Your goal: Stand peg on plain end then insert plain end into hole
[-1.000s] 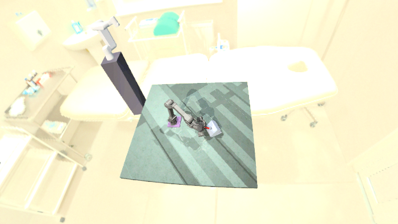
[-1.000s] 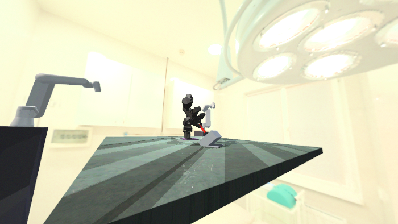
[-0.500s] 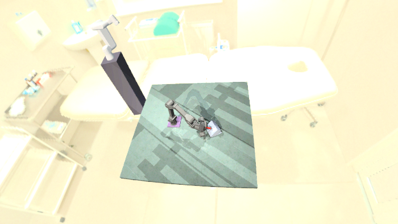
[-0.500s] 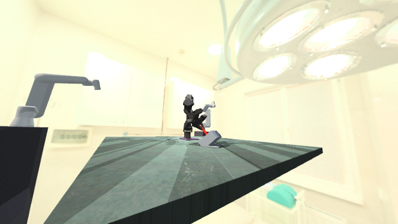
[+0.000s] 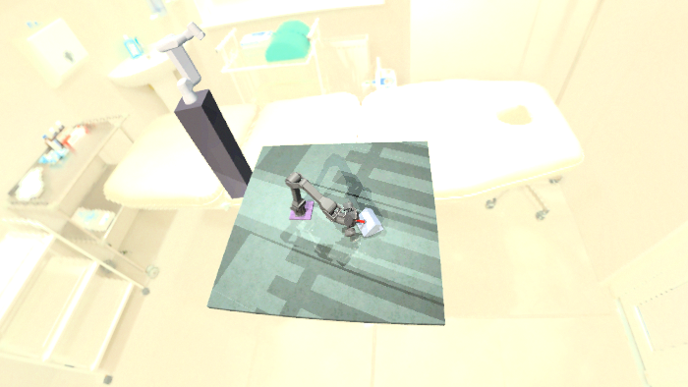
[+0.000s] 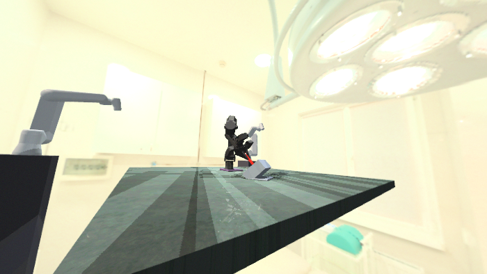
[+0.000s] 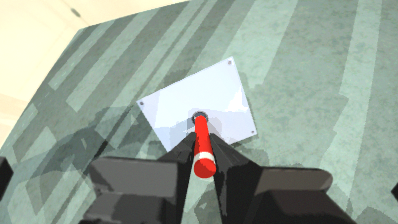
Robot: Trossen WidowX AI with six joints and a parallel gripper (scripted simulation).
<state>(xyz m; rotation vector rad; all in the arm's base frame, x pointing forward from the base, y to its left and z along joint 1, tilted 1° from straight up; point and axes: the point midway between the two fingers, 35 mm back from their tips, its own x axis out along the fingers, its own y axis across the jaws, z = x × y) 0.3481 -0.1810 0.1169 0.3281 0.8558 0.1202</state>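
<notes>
Right now the sloped panel is 5 cm ahead of my gripper tip, 2 cm to the left of it and 6 cm below it. Also, from my gripper tip: red peg (1 cm behind, 1 cm above).
</notes>
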